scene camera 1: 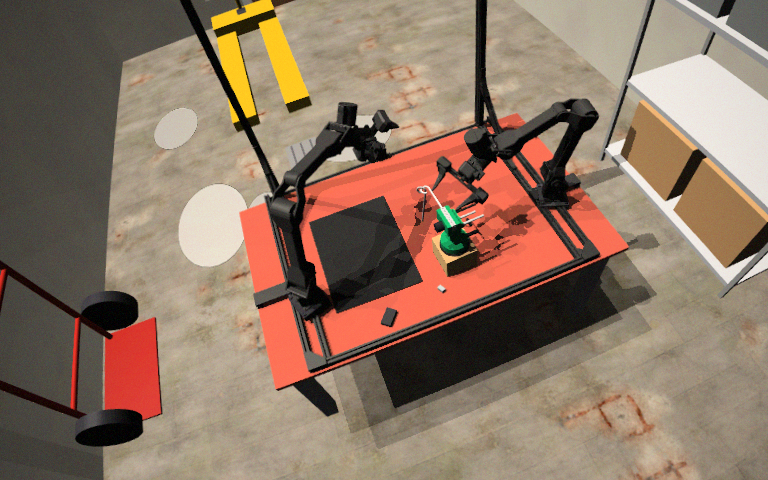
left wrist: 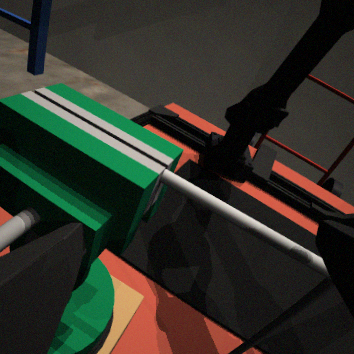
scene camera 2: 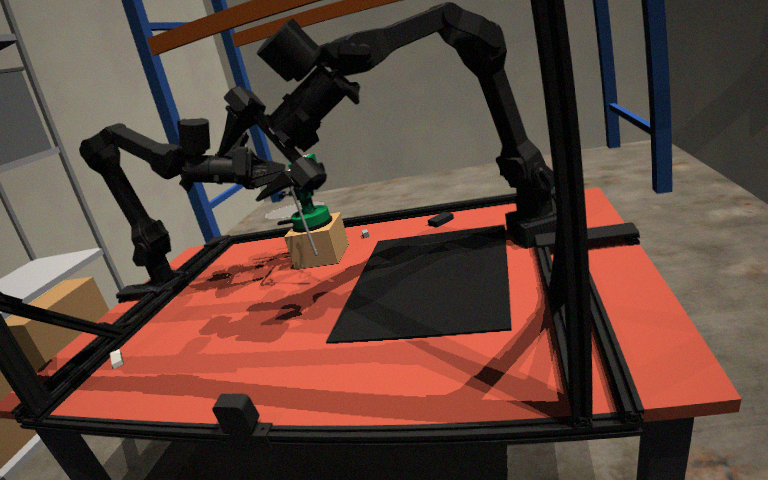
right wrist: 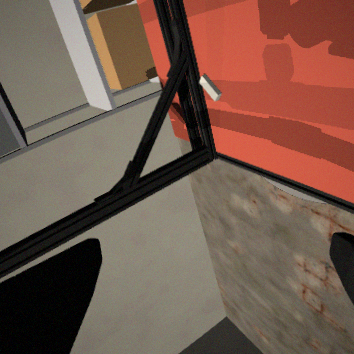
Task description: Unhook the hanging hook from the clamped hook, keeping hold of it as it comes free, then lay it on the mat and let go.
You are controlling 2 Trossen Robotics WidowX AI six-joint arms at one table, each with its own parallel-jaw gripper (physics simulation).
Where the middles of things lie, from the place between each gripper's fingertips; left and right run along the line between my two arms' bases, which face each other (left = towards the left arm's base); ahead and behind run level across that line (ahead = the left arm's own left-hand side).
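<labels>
Counted from my right hand, the clamped rod (left wrist: 215, 205) is 6 cm below, 30 cm ahead and 2 cm to the left. The black mat (scene camera 2: 452, 283) is 29 cm below my right hand, 17 cm ahead of it and 23 cm to the right of it. The clamp base (scene camera 2: 314, 215) is 16 cm below my right hand, 34 cm ahead of it and 4 cm to the left of it, while the wooden block (scene camera 2: 330, 241) is 25 cm below that same right hand, 34 cm ahead of it and 4 cm to the left of it.
Counted from my left hand, the clamp base is 10 cm below and 6 cm ahead. The wooden block is 19 cm below my left hand and 6 cm ahead of it. I see the black mat 23 cm below my left hand, 11 cm behind it and 27 cm to the right of it, and the clamped rod is 2 cm ahead of my left hand and 2 cm to the right of it.
</labels>
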